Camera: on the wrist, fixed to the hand. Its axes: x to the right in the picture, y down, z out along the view.
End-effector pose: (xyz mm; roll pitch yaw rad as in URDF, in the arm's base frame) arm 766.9 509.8 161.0 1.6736 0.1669 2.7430
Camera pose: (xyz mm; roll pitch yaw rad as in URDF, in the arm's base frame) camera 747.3 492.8 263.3 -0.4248 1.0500 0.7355
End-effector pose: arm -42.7 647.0 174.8 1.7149 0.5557 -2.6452
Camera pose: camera -77.4 606.6 265.8 -0.9849 0.8302 1.1565
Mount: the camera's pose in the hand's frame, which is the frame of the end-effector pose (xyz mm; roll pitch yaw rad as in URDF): -5.7 99.8 -33.7 0.0775 -0.5703 -1.6462
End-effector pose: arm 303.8 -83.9 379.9 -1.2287 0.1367 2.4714
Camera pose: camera 318.4 -97.7 276.3 -2.7843 -1.3310 -2.5385
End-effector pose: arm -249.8 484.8 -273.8 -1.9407 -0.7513 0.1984
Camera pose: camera -186.5 428.7 -336.8 2.3026 -0.3963 2.2754
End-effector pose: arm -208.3 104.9 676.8 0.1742 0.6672 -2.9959
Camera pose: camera -179.0 4.0 667.8 -0.6536 -0.3497 1.9193
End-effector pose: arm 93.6 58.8 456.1 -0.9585 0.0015 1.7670
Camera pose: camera 65.5 47.3 355.1 1.0257 -1.4967 -0.7941
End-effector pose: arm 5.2 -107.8 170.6 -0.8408 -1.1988 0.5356
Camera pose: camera 59.9 -27.2 130.1 1.5474 -0.3038 -2.4403
